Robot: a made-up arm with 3 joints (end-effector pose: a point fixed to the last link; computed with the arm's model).
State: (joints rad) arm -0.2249 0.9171 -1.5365
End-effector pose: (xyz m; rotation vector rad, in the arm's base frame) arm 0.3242 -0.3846 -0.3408 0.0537 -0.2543 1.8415
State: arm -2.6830 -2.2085 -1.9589
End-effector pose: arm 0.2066 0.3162 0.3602 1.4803 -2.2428 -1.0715
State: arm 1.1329 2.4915 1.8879
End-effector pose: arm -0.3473 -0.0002 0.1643 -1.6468 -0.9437 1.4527
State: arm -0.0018 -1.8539 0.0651
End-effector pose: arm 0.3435 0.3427 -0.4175 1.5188 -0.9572 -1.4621
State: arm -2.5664 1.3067 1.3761
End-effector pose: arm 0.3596 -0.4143 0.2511 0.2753 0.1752 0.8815
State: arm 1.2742 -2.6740 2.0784
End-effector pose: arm -0.2365 0.3513 -0.0244 -2.1588 0.4296 1.6404
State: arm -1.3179 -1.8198 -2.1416
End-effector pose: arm 0.4707 0.3126 0.0950 0.3975 -0.8739 -1.7818
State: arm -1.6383 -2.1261 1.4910
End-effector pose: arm 0.4132 0.3902 0.2176 -2.0266 0.5242 -1.6290
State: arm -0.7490 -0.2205 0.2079
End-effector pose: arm 0.7108 -0.2260 0.0181 -0.9525 1.6001 1.3499
